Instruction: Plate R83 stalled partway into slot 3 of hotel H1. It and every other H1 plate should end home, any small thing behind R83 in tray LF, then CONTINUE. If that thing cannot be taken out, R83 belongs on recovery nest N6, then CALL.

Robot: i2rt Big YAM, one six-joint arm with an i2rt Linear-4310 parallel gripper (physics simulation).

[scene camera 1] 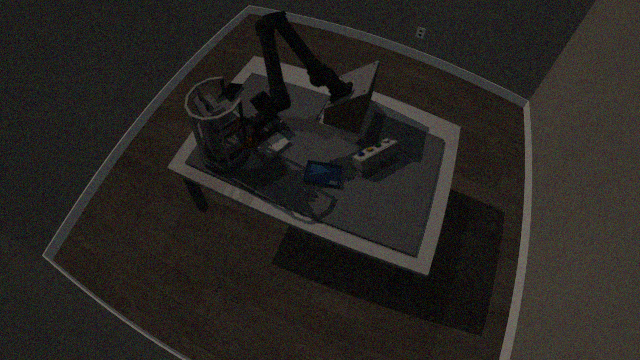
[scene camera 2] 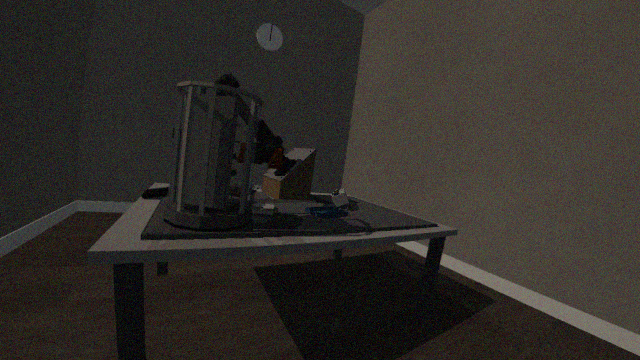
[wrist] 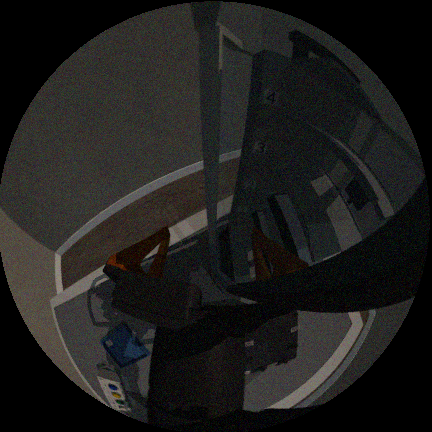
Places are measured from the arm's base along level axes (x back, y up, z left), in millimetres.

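Pixels of known places: gripper, fingertip midpoint: [scene camera 1: 233, 141] [scene camera 2: 252, 163] [wrist: 209, 231]; arm's base at its link origin: [scene camera 1: 342, 92] [scene camera 2: 285, 168].
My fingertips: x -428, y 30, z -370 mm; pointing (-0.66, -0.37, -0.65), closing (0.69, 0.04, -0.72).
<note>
For each thing: its middle in the pictures, then the offset to it from my fingertips.
- Hotel H1 at the middle of its body: [wrist: 298, 211] [scene camera 2: 214, 154] [scene camera 1: 218, 124] dx +62, dy +13, dz -99 mm
- blue tray at the middle of its body: [wrist: 121, 347] [scene camera 2: 326, 211] [scene camera 1: 323, 173] dx +56, dy -173, dz +374 mm
- button box at the middle of its body: [scene camera 1: 376, 153] [scene camera 2: 339, 197] dx +202, dy -140, dz +585 mm
- small white block at the middle of its body: [scene camera 2: 262, 208] [scene camera 1: 273, 145] dx +145, dy -175, dz +120 mm
- dark tabbed block at the middle of its body: [wrist: 268, 337] [scene camera 2: 235, 195] [scene camera 1: 261, 124] dx +225, dy -144, dz +36 mm
Hotel H1 [scene camera 1: 194, 116] [scene camera 2: 184, 150] is probably the tall round cage at the table's left; its label is unreadable. In the wrist view a dark column carries the numbers 4 and 3, and an upright post [wrist: 210, 125] crosses the middle. Several pale slabs [wrist: 292, 225] show low behind the right finger; I cannot tell which plate is R83, nor see a small thing behind it. My gripper [scene camera 1: 250, 142] [wrist: 209, 231] is open and empty, low by the cage's right side, its orange fingers either side of the post. A blue tray [scene camera 1: 322, 174] [scene camera 2: 327, 212] [wrist: 124, 345] lies mid-table; its label is unreadable.
A button box [scene camera 1: 375, 152] [scene camera 2: 339, 199] [wrist: 114, 390] stands right of the blue tray. A wedge-shaped box [scene camera 1: 347, 119] [scene camera 2: 300, 177] stands behind. A small white block [scene camera 1: 278, 144] [scene camera 2: 269, 206] is near the cage. A dark tabbed block [wrist: 272, 345] shows below the gripper.
</note>
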